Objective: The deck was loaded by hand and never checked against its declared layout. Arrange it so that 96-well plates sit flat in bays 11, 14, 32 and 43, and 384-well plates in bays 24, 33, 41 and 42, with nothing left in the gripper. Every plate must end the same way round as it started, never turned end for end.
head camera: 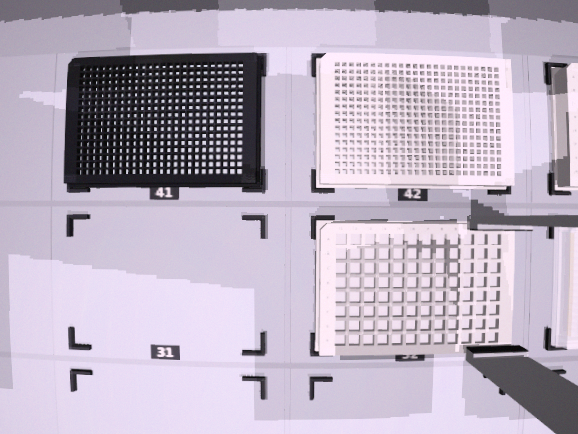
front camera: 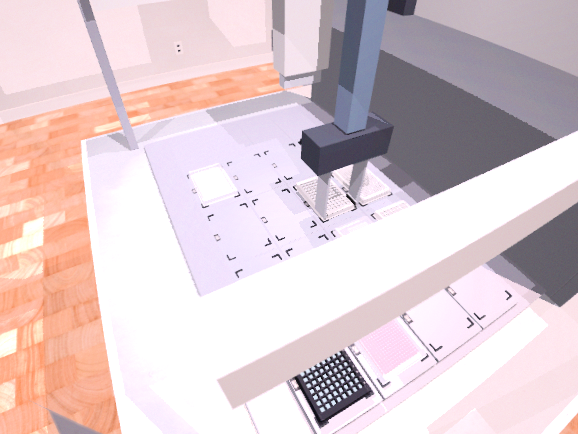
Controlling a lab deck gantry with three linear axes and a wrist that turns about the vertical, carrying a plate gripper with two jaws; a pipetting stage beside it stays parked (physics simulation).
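Places are measured from the robot's base along level axes (x ahead, y left, z up), in metres.
Pixels of known places: gripper, fingertip midpoint: (head camera: 495,288) (front camera: 336,206); robot's base, origin of the base link: (front camera: 188,176).
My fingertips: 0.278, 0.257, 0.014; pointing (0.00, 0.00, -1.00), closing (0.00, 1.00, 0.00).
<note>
Ahead of a thing's pixels: the offset from my fingertips to its top centre, as dx, dy, dz. "pt": to the spot under its first point.
My gripper (front camera: 340,209) (head camera: 497,287) is open and empty. Its jaws straddle the right end of the white 96-well plate {-0.050, +0.000, +0.000} (front camera: 320,192) (head camera: 390,290) in bay 32, which lies in its corner marks. A black 384-well plate {-0.214, +0.107, +0.000} (head camera: 162,120) is in bay 41. A white 384-well plate {-0.050, +0.107, +0.000} (front camera: 367,185) (head camera: 415,120) is in bay 42. Bay 31 {pt -0.213, -0.011, -0.014} (head camera: 165,300) shows no plate. The front view shows a bleached white plate {-0.214, -0.214, +0.000} (front camera: 212,185) at the far left, a black 96-well plate {+0.278, -0.214, +0.015} (front camera: 335,385) and a pink fine-welled plate {+0.278, -0.107, +0.015} (front camera: 392,347) nearest the camera.
A thick pale beam (front camera: 400,260) crosses the front view and hides the middle bays. A white welled plate {+0.114, +0.107, +0.000} (front camera: 394,210) shows past the bay 42 plate. Parts of two more plates show at the head view's right edge. The pipetting stage (front camera: 300,45) hangs behind the gripper.
</note>
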